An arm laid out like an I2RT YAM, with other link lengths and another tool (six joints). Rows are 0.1 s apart.
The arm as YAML. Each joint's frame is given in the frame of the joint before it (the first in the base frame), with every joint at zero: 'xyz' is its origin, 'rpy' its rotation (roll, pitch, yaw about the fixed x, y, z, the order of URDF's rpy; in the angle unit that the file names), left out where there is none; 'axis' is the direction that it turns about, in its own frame. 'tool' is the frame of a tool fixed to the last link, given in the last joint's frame.
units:
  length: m
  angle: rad
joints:
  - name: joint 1
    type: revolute
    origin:
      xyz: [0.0, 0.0, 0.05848]
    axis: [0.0, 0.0, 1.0]
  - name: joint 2
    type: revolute
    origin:
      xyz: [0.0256, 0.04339, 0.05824]
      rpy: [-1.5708, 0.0, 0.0]
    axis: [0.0, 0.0, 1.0]
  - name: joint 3
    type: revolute
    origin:
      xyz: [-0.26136, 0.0, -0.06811]
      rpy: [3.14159, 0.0, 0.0]
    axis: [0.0, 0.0, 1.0]
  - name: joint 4
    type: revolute
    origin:
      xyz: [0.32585, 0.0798, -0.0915]
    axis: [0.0, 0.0, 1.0]
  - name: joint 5
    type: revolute
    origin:
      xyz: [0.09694, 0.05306, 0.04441]
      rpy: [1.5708, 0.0, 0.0]
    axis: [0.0, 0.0, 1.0]
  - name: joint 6
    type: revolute
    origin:
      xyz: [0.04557, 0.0, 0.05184]
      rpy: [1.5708, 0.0, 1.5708]
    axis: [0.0, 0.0, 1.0]
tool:
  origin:
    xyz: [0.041, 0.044, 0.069]
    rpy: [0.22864, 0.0, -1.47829]
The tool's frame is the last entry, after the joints.
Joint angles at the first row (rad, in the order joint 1, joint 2, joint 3, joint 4, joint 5, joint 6):
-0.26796, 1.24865, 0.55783, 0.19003, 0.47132, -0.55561
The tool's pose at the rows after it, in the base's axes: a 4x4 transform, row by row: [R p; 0 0 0 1], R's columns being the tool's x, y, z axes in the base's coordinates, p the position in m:
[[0.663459, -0.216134, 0.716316, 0.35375], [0.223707, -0.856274, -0.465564, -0.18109], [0.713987, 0.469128, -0.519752, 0.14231], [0, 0, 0, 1]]
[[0.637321, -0.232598, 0.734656, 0.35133], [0.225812, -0.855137, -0.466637, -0.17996], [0.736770, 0.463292, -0.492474, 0.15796], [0, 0, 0, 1]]
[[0.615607, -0.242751, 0.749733, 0.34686], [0.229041, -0.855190, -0.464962, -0.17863], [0.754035, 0.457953, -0.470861, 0.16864], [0, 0, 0, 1]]
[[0.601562, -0.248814, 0.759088, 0.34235], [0.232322, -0.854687, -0.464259, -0.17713], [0.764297, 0.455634, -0.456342, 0.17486], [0, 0, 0, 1]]
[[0.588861, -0.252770, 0.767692, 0.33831], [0.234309, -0.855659, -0.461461, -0.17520], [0.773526, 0.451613, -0.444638, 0.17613], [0, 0, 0, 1]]
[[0.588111, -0.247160, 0.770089, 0.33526], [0.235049, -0.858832, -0.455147, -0.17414], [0.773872, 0.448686, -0.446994, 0.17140], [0, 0, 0, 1]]
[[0.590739, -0.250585, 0.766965, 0.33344], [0.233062, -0.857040, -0.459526, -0.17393], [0.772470, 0.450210, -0.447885, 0.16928], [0, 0, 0, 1]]
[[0.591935, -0.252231, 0.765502, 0.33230], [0.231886, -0.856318, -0.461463, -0.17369], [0.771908, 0.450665, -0.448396, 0.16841], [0, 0, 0, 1]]
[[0.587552, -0.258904, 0.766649, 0.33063], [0.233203, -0.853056, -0.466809, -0.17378], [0.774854, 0.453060, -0.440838, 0.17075], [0, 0, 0, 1]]
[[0.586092, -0.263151, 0.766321, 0.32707], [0.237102, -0.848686, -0.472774, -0.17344], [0.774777, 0.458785, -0.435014, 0.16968], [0, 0, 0, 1]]
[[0.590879, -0.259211, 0.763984, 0.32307], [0.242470, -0.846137, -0.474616, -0.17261], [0.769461, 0.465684, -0.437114, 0.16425], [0, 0, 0, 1]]
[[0.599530, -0.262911, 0.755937, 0.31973], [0.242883, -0.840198, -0.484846, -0.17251], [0.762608, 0.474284, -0.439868, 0.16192], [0, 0, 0, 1]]
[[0.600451, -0.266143, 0.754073, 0.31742], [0.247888, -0.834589, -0.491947, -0.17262], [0.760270, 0.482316, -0.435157, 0.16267], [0, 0, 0, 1]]
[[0.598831, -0.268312, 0.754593, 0.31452], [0.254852, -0.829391, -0.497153, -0.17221], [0.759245, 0.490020, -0.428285, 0.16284], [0, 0, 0, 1]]
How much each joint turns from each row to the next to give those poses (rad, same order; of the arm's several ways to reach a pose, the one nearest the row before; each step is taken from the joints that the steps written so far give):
0.00047, -0.04911, 0.01338, -0.02686, -0.00115, 0.00894
0.00029, -0.04917, 0.00289, -0.01991, -0.00307, 0.00702
-0.00119, -0.04858, -0.00868, -0.01415, -0.00650, 0.00401
-0.00005, -0.03858, -0.01216, -0.00927, -0.00319, 0.00141
0.00119, -0.03009, -0.01943, 0.00268, -0.00379, 0.00341
-0.00110, -0.01397, -0.02076, 0.00477, -0.00790, 0.00047
0.00042, -0.00329, -0.00819, 0.00319, 0.00564, 0.00048
0.00035, -0.00343, -0.00438, -0.00005, 0.00271, 0.00061
-0.00042, -0.01111, -0.00401, 0.00149, 0.00452, -0.00144
-0.00035, -0.01608, -0.01742, 0.00868, 0.00524, -0.00561
-0.00001, -0.01324, -0.02530, 0.01116, 0.00171, -0.00842
0.00070, -0.00673, -0.01177, 0.00167, 0.01257, -0.00605
-0.00030, -0.01082, -0.00878, 0.00438, 0.00662, -0.00831
0.00023, -0.01624, -0.01460, 0.00768, 0.00446, -0.00904

